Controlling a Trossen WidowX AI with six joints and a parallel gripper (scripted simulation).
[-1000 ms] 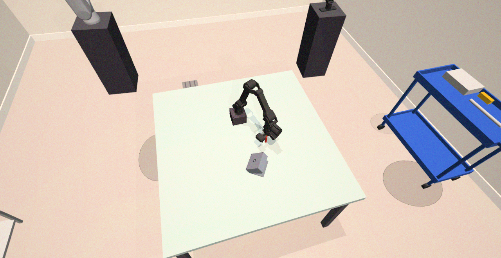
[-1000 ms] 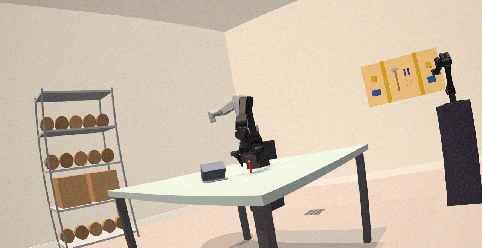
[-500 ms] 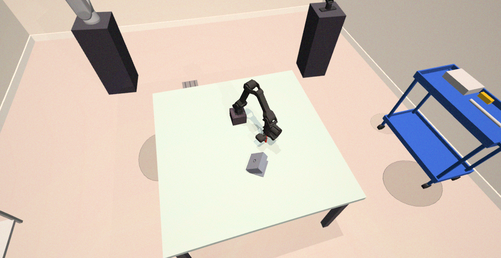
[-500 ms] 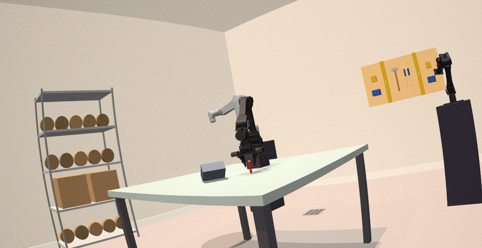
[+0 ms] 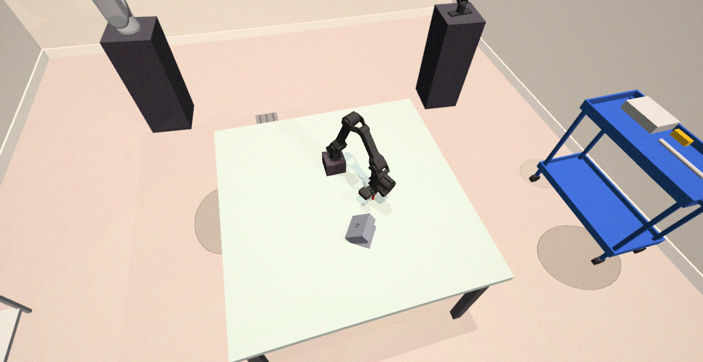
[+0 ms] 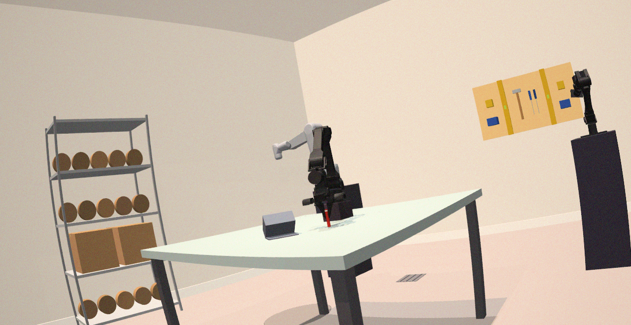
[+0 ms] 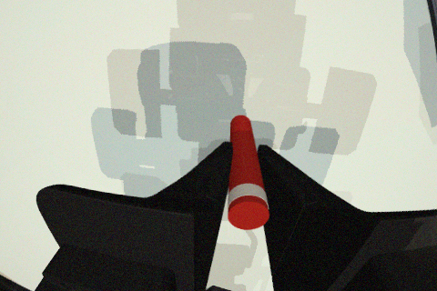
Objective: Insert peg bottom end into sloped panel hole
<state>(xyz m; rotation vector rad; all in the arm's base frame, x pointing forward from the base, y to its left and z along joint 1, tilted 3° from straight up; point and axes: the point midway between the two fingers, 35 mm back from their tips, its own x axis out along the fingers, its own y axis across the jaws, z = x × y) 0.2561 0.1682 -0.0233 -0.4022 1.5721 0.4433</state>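
Now: the grey sloped panel 190 mm ahead of my gripper tip, 110 mm to the right of it and 10 mm above it. From my gripper tip the other things lie so: red round peg (20 mm above).
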